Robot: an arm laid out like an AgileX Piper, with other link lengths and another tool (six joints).
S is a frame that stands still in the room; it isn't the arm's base.
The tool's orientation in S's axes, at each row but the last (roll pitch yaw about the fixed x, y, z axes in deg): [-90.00 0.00 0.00]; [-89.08 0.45 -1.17]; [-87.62 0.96 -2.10]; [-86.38 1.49 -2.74]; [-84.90 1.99 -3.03]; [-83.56 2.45 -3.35]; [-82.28 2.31 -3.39]
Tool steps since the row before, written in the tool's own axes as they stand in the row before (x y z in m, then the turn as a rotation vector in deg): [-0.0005 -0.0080 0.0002 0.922 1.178 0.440]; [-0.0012 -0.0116 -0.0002 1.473 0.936 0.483]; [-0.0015 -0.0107 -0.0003 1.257 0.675 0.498]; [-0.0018 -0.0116 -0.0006 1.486 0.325 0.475]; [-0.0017 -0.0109 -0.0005 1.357 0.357 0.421]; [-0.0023 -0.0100 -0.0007 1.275 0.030 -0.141]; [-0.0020 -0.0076 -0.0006 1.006 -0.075 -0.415]
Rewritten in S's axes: [-0.0005 0.0002 0.0080 0.922 0.440 -1.178]; [-0.0011 -0.0004 0.0116 1.476 0.468 -0.940]; [-0.0013 -0.0007 0.0107 1.264 0.480 -0.675]; [-0.0016 -0.0013 0.0116 1.500 0.423 -0.333]; [-0.0014 -0.0014 0.0109 1.367 0.379 -0.365]; [-0.0020 -0.0017 0.0099 1.262 -0.211 -0.100]; [-0.0018 -0.0015 0.0075 0.979 -0.480 -0.022]
